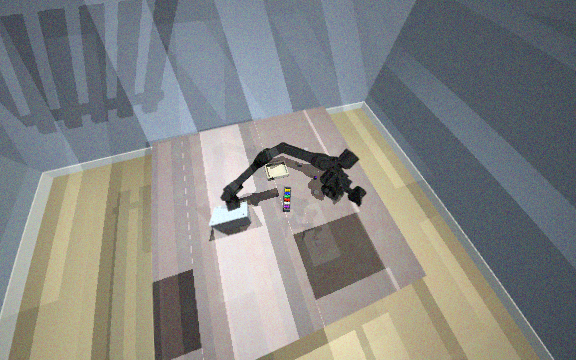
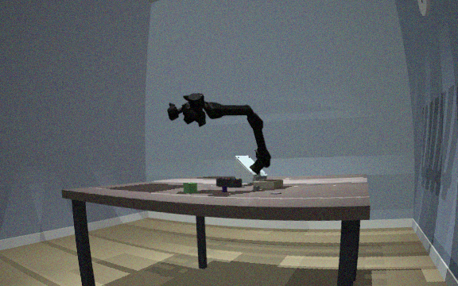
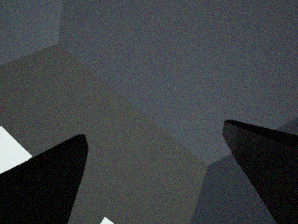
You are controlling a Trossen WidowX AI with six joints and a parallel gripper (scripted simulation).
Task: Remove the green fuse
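Now: gripper tip 120 mm past the red fuse, 210 mm to the right of it and 400 mm above it. From my gripper tip the other things lie so: white fuse 130 mm behind, 200 mm to the left, 400 mm below; green fuse 110 mm behind, 230 mm to the left, 400 mm below; purple fuse 140 mm behind, 180 mm to the left, 400 mm below.
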